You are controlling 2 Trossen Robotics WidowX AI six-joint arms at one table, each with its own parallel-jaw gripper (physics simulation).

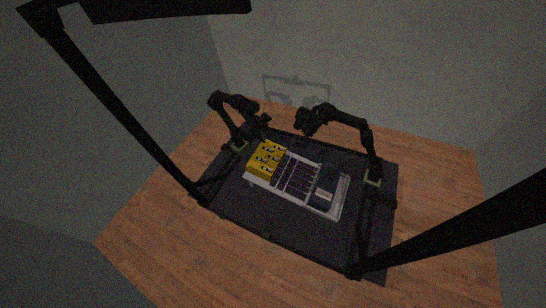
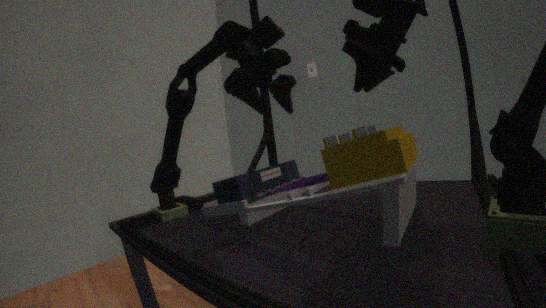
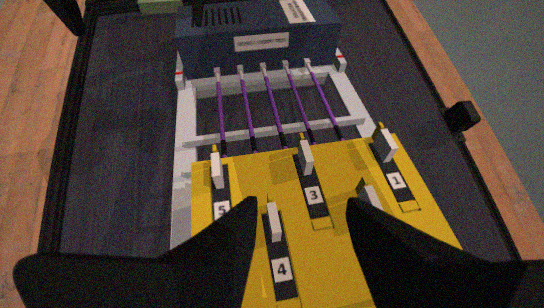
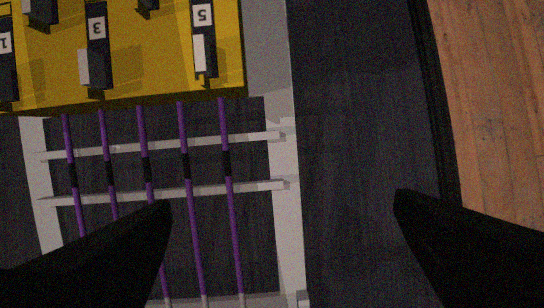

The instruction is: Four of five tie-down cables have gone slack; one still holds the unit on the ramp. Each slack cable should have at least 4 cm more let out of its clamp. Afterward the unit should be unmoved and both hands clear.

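Note:
The dark blue unit (image 1: 326,180) (image 3: 210,52) sits low on the white ramp (image 2: 392,215) (image 3: 186,112) (image 4: 289,215), below the yellow clamp block (image 1: 256,167) (image 2: 365,162) (image 4: 165,55). Several purple cables (image 3: 246,107) (image 4: 191,220) run between them; which is taut I cannot tell. Clamp 5 (image 3: 217,170), clamp 4 (image 3: 273,222), clamp 3 (image 3: 306,157) and clamp 1 (image 3: 386,145) show raised pale levers; clamp 2 (image 3: 371,197) is mostly behind a finger. My left gripper (image 2: 362,90) (image 3: 301,206) is partly open, empty, above the block. My right gripper (image 2: 277,111) (image 4: 284,206) is wide open, empty, high above the cables and ramp side rail.
Two white crossbars (image 4: 170,144) (image 4: 165,194) span the ramp under the cables. Red-marked posts (image 3: 180,75) (image 3: 340,61) stand beside the unit. Black frame posts (image 1: 115,107) (image 1: 450,220) rise around the dark table (image 1: 260,215). A small black block (image 3: 462,116) stands at its edge.

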